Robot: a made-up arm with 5 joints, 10 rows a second.
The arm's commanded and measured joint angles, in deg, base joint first. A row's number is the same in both.
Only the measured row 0 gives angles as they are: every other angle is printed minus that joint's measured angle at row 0.
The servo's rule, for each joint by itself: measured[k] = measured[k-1] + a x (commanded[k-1-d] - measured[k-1]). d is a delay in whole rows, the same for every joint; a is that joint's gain. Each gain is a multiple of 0.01, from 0.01 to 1. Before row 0 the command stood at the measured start. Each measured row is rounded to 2 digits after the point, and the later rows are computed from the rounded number. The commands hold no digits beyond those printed.
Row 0, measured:
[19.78 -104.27 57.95 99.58 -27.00]
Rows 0 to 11, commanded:
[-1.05 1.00 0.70 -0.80 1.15]
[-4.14 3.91 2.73 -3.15 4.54]
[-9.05 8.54 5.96 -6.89 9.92]
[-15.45 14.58 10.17 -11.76 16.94]
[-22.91 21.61 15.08 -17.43 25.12]
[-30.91 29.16 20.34 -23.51 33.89]
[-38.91 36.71 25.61 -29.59 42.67]
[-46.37 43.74 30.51 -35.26 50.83]
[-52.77 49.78 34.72 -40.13 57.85]
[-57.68 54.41 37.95 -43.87 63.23]
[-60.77 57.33 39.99 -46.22 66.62]
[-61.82 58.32 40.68 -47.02 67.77]
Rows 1 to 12, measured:
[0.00 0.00 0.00 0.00 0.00]
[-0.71 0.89 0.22 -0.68 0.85]
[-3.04 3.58 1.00 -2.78 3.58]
[-7.13 7.99 2.54 -6.27 8.27]
[-12.79 13.86 4.91 -10.94 14.69]
[-19.67 20.76 8.06 -16.46 22.41]
[-27.31 28.24 11.87 -22.45 30.91]
[-35.20 35.78 16.13 -28.52 39.61]
[-42.80 42.86 20.59 -34.25 47.91]
[-49.58 49.02 24.97 -39.25 55.27]
[-55.09 53.82 28.99 -43.18 61.16]
[-58.95 56.94 32.40 -45.76 65.20]
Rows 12 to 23, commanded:
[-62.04 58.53 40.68 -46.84 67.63]
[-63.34 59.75 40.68 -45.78 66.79]
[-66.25 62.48 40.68 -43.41 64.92]
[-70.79 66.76 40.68 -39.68 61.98]
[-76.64 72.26 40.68 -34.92 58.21]
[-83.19 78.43 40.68 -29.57 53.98]
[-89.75 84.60 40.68 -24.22 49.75]
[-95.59 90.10 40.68 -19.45 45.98]
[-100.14 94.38 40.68 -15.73 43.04]
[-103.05 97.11 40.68 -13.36 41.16]
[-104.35 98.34 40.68 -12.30 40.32]
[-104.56 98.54 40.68 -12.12 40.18]
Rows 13 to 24, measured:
[-60.90 58.17 34.97 -46.83 67.10]
[-61.68 58.49 36.74 -46.84 67.49]
[-62.81 59.61 37.96 -45.94 66.97]
[-65.15 62.16 38.80 -43.79 65.45]
[-68.99 66.25 39.38 -40.30 62.88]
[-74.19 71.60 39.78 -35.73 59.42]
[-80.31 77.68 40.06 -30.49 55.39]
[-86.73 83.84 40.25 -25.16 51.22]
[-92.75 89.41 40.38 -20.31 47.34]
[-97.78 93.83 40.47 -16.42 44.16]
[-101.36 96.75 40.54 -13.82 41.94]
[-103.39 98.17 40.58 -12.53 40.74]

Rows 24 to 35, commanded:
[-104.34 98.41 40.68 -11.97 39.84]
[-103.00 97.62 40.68 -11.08 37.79]
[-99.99 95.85 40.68 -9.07 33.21]
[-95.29 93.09 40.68 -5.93 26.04]
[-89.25 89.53 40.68 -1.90 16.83]
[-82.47 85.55 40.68 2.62 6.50]
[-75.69 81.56 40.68 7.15 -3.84]
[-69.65 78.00 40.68 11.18 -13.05]
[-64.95 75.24 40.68 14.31 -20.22]
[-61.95 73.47 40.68 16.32 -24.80]
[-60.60 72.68 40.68 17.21 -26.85]
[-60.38 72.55 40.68 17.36 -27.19]
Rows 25 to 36, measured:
[-104.19 98.50 40.61 -12.18 40.33]
[-104.29 98.42 40.63 -12.00 39.97]
[-103.41 97.71 40.65 -11.22 38.36]
[-101.08 96.05 40.66 -9.39 34.55]
[-97.14 93.42 40.67 -6.45 28.25]
[-91.77 89.96 40.67 -2.58 19.80]
[-85.45 86.04 40.67 1.84 9.96]
[-78.81 82.05 40.67 6.35 -0.25]
[-72.58 78.45 40.67 10.46 -9.72]
[-67.39 75.59 40.67 13.73 -17.49]
[-63.69 73.70 40.67 15.93 -22.90]
[-61.59 72.79 40.67 17.02 -25.82]

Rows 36 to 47, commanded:
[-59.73 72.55 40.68 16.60 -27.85]
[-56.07 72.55 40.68 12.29 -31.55]
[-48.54 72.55 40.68 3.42 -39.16]
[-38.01 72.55 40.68 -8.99 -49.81]
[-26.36 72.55 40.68 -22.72 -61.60]
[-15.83 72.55 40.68 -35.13 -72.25]
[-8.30 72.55 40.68 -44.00 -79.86]
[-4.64 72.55 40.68 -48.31 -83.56]
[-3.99 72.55 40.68 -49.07 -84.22]
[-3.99 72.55 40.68 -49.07 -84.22]
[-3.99 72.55 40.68 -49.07 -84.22]
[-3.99 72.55 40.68 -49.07 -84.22]
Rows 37 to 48, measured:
[-60.77 72.58 40.67 17.31 -26.83]
[-60.06 72.55 40.67 16.71 -27.58]
[-57.35 72.55 40.67 12.95 -30.52]
[-51.36 72.55 40.67 4.85 -36.91]
[-42.28 72.55 40.67 -6.91 -46.46]
[-31.45 72.55 40.67 -20.35 -57.66]
[-20.83 72.55 40.67 -32.91 -68.46]
[-12.31 72.55 40.67 -42.34 -76.90]
[-7.09 72.55 40.67 -47.41 -81.83]
[-4.98 72.55 40.67 -48.82 -83.60]
[-4.31 72.55 40.67 -49.03 -84.06]
[-4.09 72.55 40.67 -49.06 -84.18]

